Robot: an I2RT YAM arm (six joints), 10 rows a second.
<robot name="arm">
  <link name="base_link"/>
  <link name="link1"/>
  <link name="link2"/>
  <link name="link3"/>
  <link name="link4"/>
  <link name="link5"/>
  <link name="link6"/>
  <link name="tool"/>
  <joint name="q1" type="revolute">
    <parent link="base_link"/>
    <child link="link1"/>
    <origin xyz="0 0 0.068" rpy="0 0 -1.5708"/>
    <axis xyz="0 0 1"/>
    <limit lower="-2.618" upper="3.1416"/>
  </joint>
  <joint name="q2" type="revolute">
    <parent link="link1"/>
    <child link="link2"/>
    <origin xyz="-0.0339 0.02 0.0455" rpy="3.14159 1.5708 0"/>
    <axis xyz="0 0 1"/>
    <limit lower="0" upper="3.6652"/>
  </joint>
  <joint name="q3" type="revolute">
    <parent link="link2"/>
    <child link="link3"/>
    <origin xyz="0 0.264 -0.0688" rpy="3.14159 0 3.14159"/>
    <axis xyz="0 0 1"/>
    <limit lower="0" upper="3.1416"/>
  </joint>
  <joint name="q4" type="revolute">
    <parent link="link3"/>
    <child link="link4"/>
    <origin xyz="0.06 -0.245 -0.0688" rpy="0 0 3.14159"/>
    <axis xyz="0 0 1"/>
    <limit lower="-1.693" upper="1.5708"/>
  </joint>
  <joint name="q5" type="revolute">
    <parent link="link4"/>
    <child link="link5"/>
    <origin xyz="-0.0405 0.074 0.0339" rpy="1.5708 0 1.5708"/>
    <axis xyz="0 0 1"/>
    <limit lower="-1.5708" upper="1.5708"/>
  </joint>
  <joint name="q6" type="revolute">
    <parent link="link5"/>
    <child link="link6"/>
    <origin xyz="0.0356 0 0.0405" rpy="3.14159 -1.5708 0"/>
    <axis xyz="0 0 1"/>
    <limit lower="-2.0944" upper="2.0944"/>
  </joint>
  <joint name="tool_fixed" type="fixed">
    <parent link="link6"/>
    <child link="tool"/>
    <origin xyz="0 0 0" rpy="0 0 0"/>
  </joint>
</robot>
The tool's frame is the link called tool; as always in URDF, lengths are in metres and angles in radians.
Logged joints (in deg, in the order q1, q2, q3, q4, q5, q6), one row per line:
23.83, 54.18, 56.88, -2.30, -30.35, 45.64
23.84, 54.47, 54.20, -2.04, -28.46, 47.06
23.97, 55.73, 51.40, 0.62, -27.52, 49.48
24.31, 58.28, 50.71, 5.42, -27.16, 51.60
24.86, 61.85, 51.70, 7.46, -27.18, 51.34
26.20, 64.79, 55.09, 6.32, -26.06, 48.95
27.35, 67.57, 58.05, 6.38, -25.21, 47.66
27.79, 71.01, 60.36, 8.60, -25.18, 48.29
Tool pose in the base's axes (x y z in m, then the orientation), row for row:
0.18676, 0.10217, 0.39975, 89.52, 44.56, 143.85
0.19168, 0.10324, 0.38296, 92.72, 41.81, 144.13
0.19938, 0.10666, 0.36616, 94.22, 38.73, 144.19
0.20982, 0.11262, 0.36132, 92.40, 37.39, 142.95
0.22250, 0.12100, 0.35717, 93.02, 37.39, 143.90
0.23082, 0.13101, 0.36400, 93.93, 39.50, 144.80
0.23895, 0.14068, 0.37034, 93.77, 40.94, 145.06
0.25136, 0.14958, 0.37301, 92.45, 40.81, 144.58
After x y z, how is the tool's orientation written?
As angles about the fixed x, y, z axes (roll, pitch, yaw), in degrees.
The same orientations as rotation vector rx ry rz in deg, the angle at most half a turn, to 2 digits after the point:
-7.59, 99.24, 76.49
-3.71, 102.13, 75.83
-0.32, 104.01, 76.72
0.98, 102.86, 78.45
0.46, 103.50, 78.56
-1.69, 103.73, 76.86
-3.23, 103.24, 76.16
-3.41, 102.32, 77.11

